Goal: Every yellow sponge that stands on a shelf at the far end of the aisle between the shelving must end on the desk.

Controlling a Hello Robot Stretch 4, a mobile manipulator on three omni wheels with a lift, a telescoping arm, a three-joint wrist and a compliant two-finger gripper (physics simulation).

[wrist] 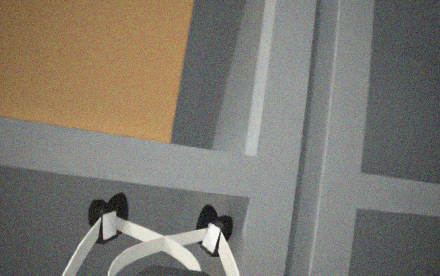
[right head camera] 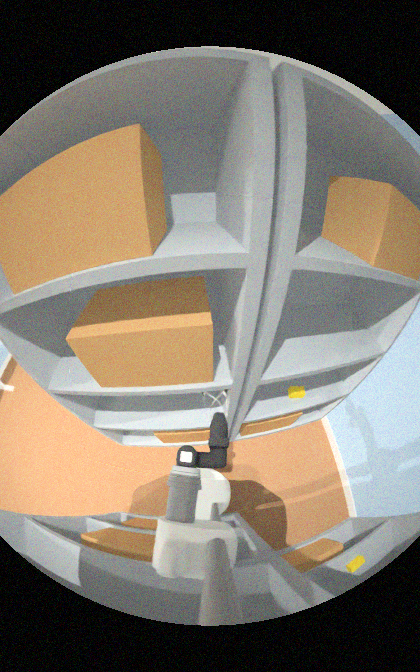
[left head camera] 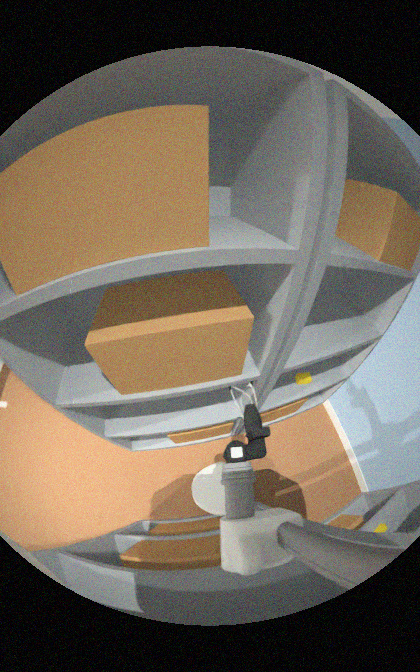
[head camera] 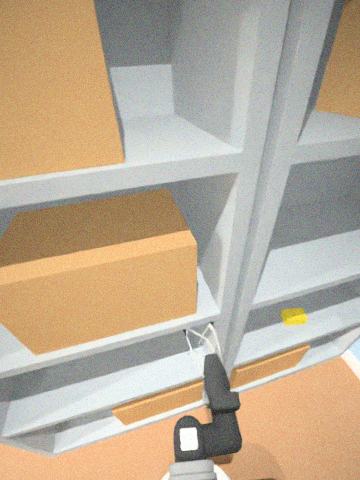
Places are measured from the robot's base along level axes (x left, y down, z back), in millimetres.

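Pixels of known places: gripper, between the fingertips: [wrist: 163,214].
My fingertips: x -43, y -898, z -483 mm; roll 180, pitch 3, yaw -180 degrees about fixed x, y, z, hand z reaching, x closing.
Behind a point stands the place of what it marks.
A yellow sponge [head camera: 294,316] @(x -564, y -552, z -636 mm) [left head camera: 303,378] [right head camera: 296,392] lies on a low shelf of the right-hand bay, right of the double upright. A second yellow sponge [left head camera: 381,528] [right head camera: 355,564] is on the opposite shelving, at the lower right of both side head views. My gripper [head camera: 198,328] [left head camera: 241,385] [right head camera: 215,394] [wrist: 163,214] @(x -44, y -898, z -483 mm) is open, with no object between its fingertips. It is in front of the left-hand bay, left of the upright and apart from the sponges. The wrist view shows the shelf front behind the fingers. The desk does not show.
Grey shelving [head camera: 259,165] @(x -151, y -1395, z -445 mm) [wrist: 280,165] @(x -137, y -960, z -442 mm) with a double upright faces me. Large cardboard boxes [head camera: 107,295] @(x 164, y -1135, z -401 mm) [left head camera: 172,350] [right head camera: 145,350] [wrist: 90,65] @(x 24, y -1015, z -430 mm) stand on its shelves. More shelving runs behind the arm. Orange floor [left head camera: 65,465] lies between, with blue floor [left head camera: 385,430] at the right.
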